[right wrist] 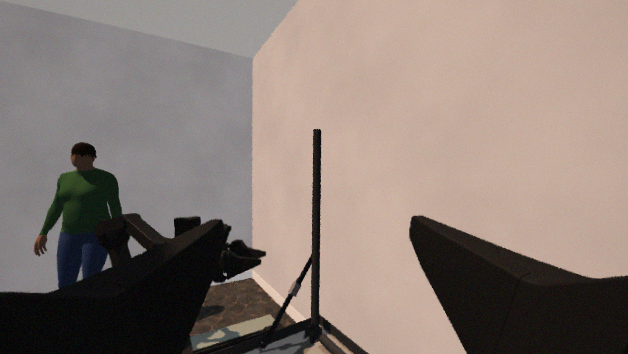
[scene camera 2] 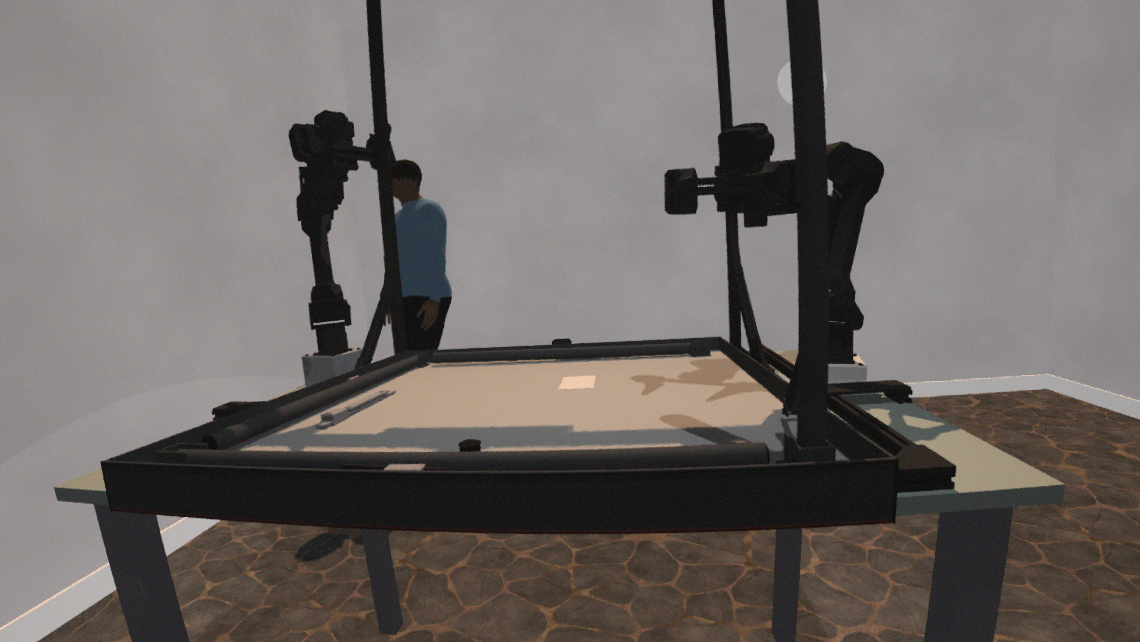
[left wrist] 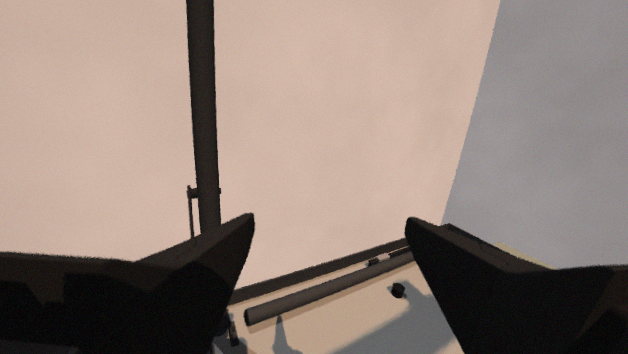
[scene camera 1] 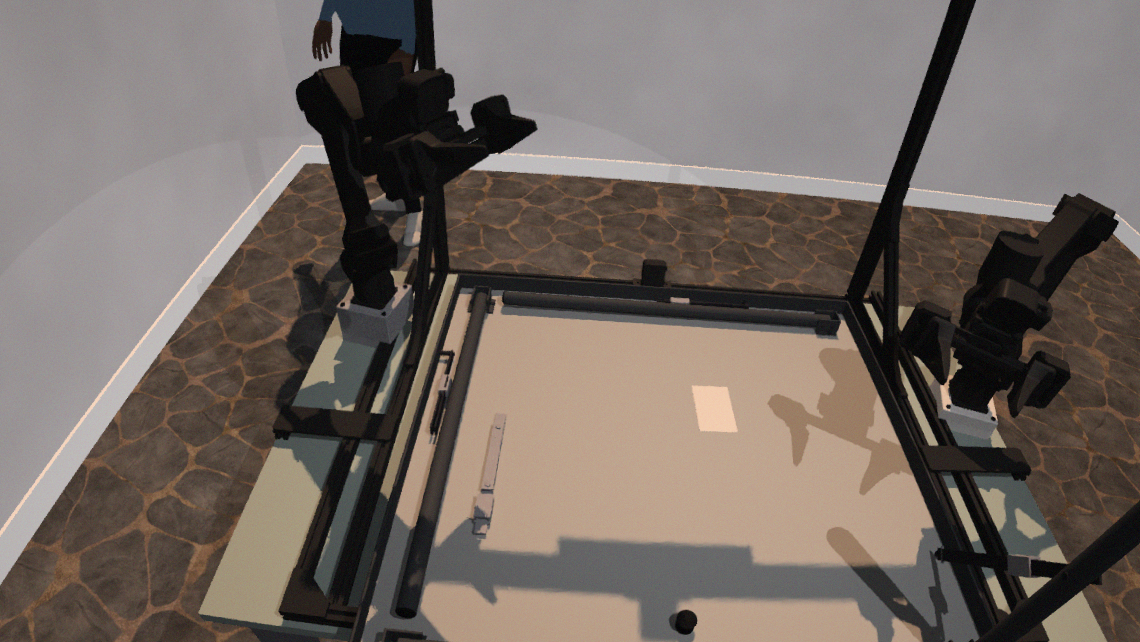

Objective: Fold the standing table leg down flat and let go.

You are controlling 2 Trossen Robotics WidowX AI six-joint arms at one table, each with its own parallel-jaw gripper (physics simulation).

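Seen in the pictures: left gripper, between the fingertips: (right wrist: 263,257) (scene camera 2: 711,182) (left wrist: 330,223) (scene camera 1: 979,398); right gripper, between the fingertips: (right wrist: 318,227) (scene camera 2: 368,122) (scene camera 1: 512,137); left arm's base, origin of its link: (scene camera 2: 833,360) (scene camera 1: 967,397); right arm's base, origin of its link: (scene camera 2: 333,352) (scene camera 1: 374,295).
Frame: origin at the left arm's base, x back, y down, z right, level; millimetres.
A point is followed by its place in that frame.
The standing table leg (scene camera 1: 1076,564) @(x -77, y -262, z -523 mm) (scene camera 2: 807,239) @(x -70, y -214, z -532 mm) (left wrist: 204,125) @(x -67, y -323, z -510 mm) (right wrist: 316,215) @(x -76, y -378, z -521 mm) is a dark pole, upright at the table's near right corner in scene camera 2. A thin brace (scene camera 1: 1019,564) @(x -67, y -161, z -459 mm) (right wrist: 294,289) @(x -68, y -160, z -454 mm) with a light sleeve slants to it. My left gripper (scene camera 1: 981,394) @(x -167, y -291, z -360 mm) (scene camera 2: 680,191) (left wrist: 330,223) @(x -167, y -291, z -360 mm) is open and empty, held high and apart from the leg; in the left wrist view the leg stands beyond the finger at the left. My right gripper (scene camera 1: 510,137) @(x -706, y -461, z -355 mm) (scene camera 2: 376,149) (right wrist: 318,227) @(x -706, y -461, z -355 mm) is open and empty, high at the far left; the leg appears far off between its fingers.
Folded legs (scene camera 1: 446,446) @(x -775, y -25, z -435 mm) (scene camera 1: 670,311) @(x -553, y -7, z 9 mm) (scene camera 2: 478,456) @(x -353, y -33, z -612 mm) lie along three table edges. Two tall dark posts (scene camera 2: 376,79) @(x -1011, y -704, z -14 mm) (scene camera 2: 721,79) @(x -205, y -610, z 238 mm) rise at the back. A black knob (scene camera 1: 686,621) @(x -401, y -25, z -564 mm) and a light bracket (scene camera 1: 493,454) @(x -714, y -8, z -410 mm) are on the tabletop. A person in blue (scene camera 2: 422,247) stands behind.
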